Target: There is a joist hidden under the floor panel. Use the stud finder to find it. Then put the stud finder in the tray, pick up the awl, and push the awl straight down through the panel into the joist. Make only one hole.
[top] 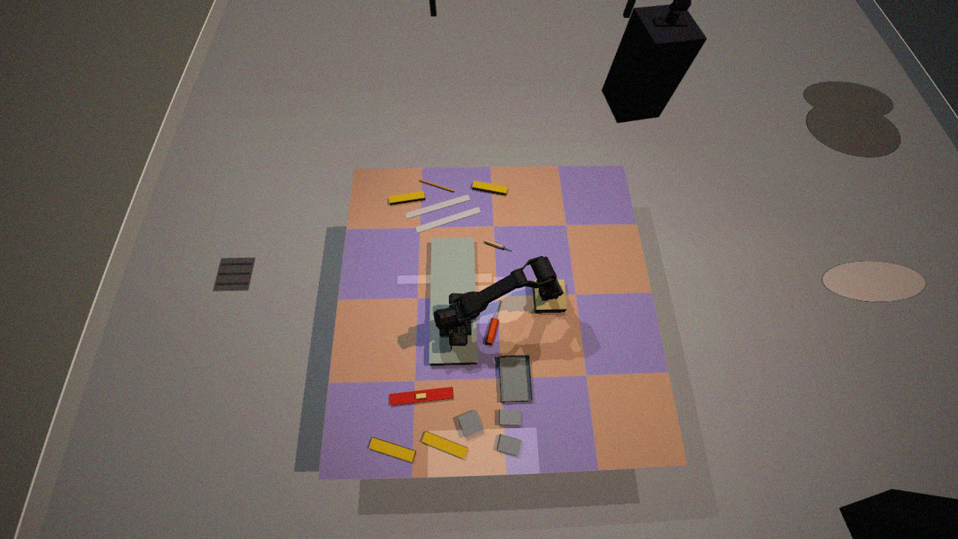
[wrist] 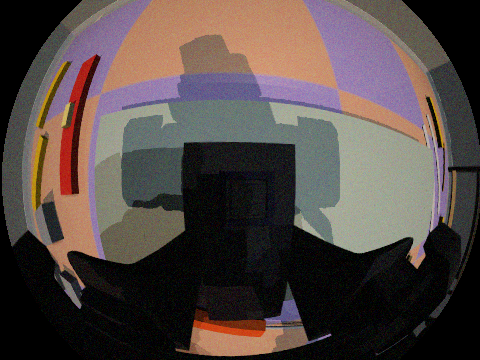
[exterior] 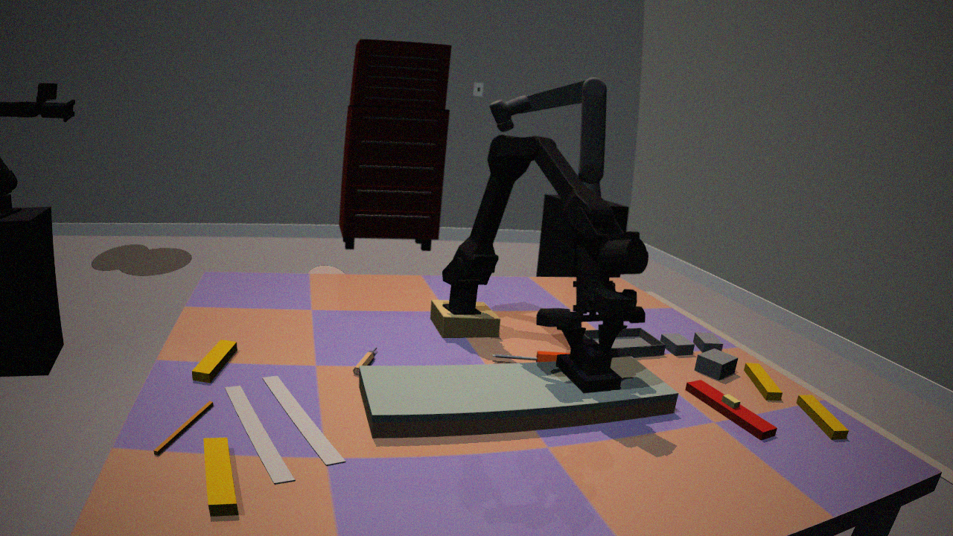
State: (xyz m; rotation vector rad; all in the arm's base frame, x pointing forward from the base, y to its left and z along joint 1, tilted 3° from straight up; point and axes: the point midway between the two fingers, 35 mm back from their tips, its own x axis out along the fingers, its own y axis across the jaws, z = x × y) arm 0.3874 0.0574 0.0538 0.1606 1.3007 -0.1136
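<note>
Right now my gripper tip is 230 mm to the right of the tray, 190 mm past it and 50 mm above it. Also, from my gripper tip: stud finder 20 mm above, 10 mm ahead; then awl 310 mm to the right, 270 mm behind, 60 mm below; then red level 230 mm to the left, 160 mm ahead, 50 mm below.
</note>
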